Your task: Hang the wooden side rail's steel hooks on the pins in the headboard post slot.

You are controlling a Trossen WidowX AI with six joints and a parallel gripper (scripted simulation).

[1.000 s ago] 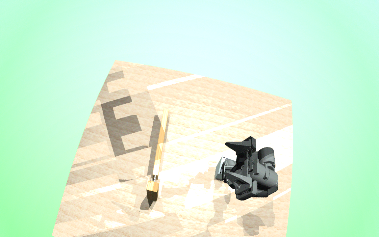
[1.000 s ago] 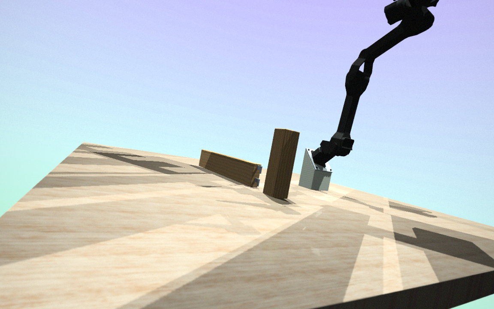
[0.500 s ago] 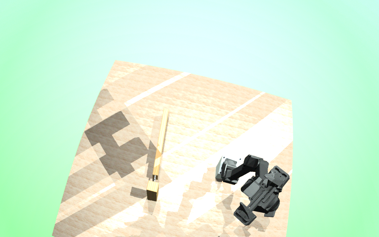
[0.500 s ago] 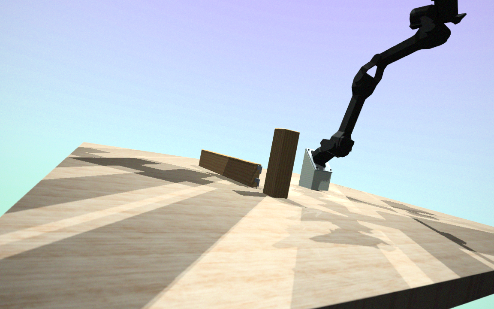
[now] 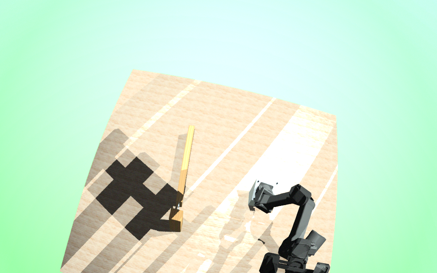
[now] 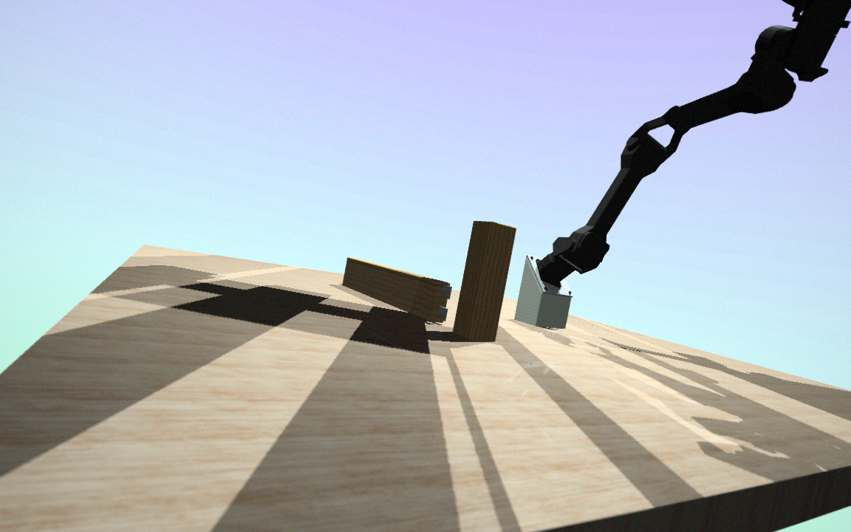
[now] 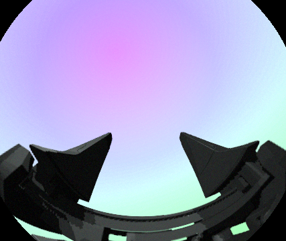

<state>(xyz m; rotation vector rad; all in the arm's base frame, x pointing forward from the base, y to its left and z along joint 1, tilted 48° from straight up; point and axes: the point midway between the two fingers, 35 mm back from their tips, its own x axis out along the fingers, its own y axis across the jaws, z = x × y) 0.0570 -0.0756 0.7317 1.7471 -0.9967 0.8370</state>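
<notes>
Now: gripper tip 63 cm above the upright headboard post, 36 cm short of it and 26 cm to the left of it.
</notes>
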